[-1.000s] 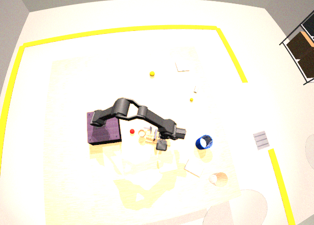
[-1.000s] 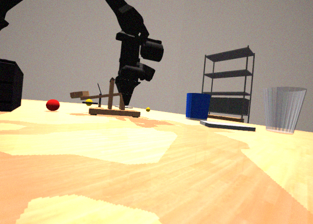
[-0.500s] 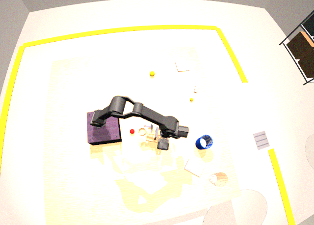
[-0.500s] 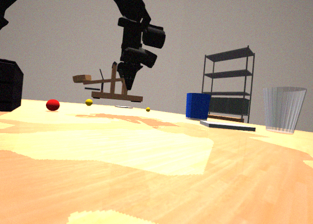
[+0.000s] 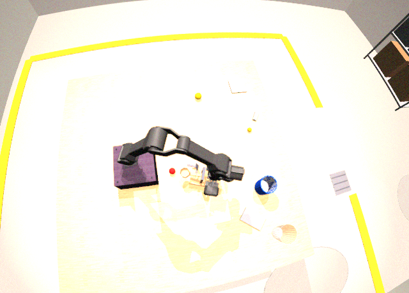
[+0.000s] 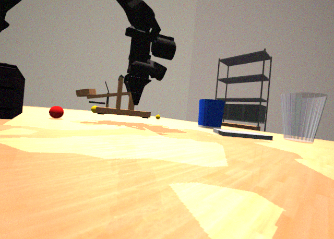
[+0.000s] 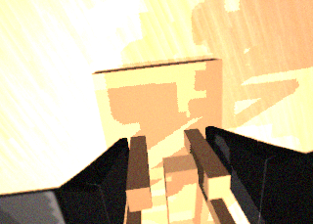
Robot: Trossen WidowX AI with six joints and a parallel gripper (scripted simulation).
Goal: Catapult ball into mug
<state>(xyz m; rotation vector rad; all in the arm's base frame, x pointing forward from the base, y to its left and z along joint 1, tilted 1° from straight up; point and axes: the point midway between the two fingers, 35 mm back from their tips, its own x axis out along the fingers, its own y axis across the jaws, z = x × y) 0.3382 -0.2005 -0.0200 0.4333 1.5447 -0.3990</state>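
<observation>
Now: the red ball 160 mm behind my gripper tip, 110 mm to the left of it and 40 mm below it. The rest, counted from my gripper tip: wooden catapult 50 mm behind, 50 mm to the left, 20 mm above; then flat grey tile 130 mm ahead, 270 mm to the right, 50 mm below; then blue mug 240 mm ahead, 140 mm to the right, 20 mm below.
</observation>
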